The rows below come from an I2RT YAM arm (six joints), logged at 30 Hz.
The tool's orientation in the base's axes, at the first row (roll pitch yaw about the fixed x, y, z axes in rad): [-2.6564, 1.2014, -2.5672]
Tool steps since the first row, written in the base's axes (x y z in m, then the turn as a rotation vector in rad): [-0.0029, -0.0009, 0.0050, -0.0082, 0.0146, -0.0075]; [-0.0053, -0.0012, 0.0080, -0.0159, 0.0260, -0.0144]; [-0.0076, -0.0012, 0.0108, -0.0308, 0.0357, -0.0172]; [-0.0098, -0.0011, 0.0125, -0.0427, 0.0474, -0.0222]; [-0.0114, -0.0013, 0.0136, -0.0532, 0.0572, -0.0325]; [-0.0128, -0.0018, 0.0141, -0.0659, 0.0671, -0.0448]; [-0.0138, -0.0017, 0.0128, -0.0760, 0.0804, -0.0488]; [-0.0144, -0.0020, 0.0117, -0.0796, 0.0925, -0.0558]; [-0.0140, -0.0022, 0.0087, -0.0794, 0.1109, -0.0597]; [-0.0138, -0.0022, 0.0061, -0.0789, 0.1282, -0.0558]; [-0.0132, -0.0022, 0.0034, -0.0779, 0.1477, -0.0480]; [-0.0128, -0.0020, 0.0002, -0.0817, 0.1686, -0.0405]
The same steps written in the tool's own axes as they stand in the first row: [-0.0036, -0.0014, -0.0044, 0.0066, 0.0165, -0.0045]; [-0.0056, -0.0019, -0.0076, 0.0131, 0.0297, -0.0090]; [-0.0075, -0.0021, -0.0107, 0.0184, 0.0414, -0.0216]; [-0.0085, -0.0020, -0.0133, 0.0243, 0.0551, -0.0306]; [-0.0090, -0.0022, -0.0152, 0.0352, 0.0676, -0.0367]; [-0.0089, -0.0027, -0.0167, 0.0486, 0.0808, -0.0442]; [-0.0074, -0.0022, -0.0172, 0.0528, 0.0957, -0.0517]; [-0.0062, -0.0023, -0.0175, 0.0580, 0.1091, -0.0522]; [-0.0034, -0.0020, -0.0161, 0.0580, 0.1278, -0.0498]; [-0.0011, -0.0016, -0.0151, 0.0508, 0.1440, -0.0495]; [0.0013, -0.0012, -0.0137, 0.0394, 0.1617, -0.0500]; [0.0041, -0.0005, -0.0123, 0.0295, 0.1813, -0.0548]
